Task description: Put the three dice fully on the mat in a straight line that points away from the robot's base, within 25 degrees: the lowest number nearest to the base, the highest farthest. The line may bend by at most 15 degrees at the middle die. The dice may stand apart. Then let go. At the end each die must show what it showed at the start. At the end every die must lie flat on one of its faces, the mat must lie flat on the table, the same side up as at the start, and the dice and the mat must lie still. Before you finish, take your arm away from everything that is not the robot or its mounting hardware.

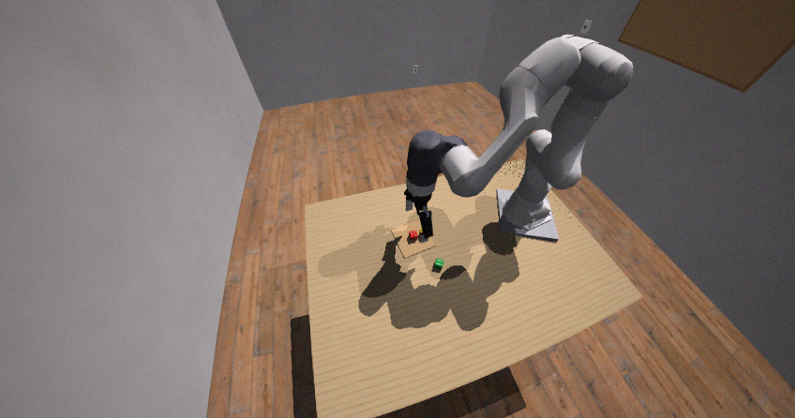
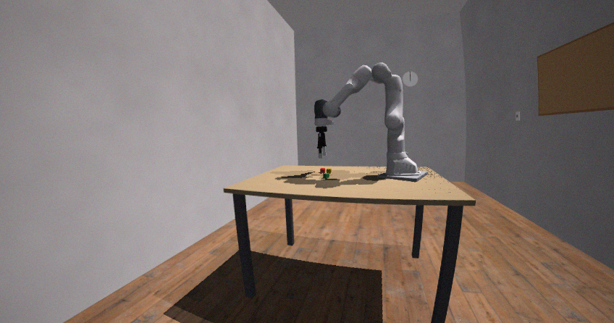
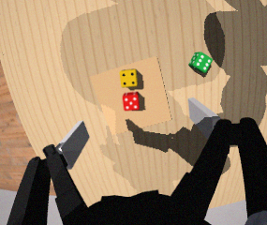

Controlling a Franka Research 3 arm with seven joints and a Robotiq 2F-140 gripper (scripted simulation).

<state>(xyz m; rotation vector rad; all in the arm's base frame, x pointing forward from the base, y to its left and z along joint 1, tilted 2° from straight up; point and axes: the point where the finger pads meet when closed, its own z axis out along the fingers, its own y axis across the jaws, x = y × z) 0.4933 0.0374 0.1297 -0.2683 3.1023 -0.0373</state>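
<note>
Right now my hand is 7 cm past the green die, 13 cm to the right of it and 11 cm above it. Round my hand: yellow die: 4 cm behind, 1 cm to the right, 11 cm below; red die: 1 cm to the right, 11 cm below; tan mat: 1 cm to the right, 13 cm below.
</note>
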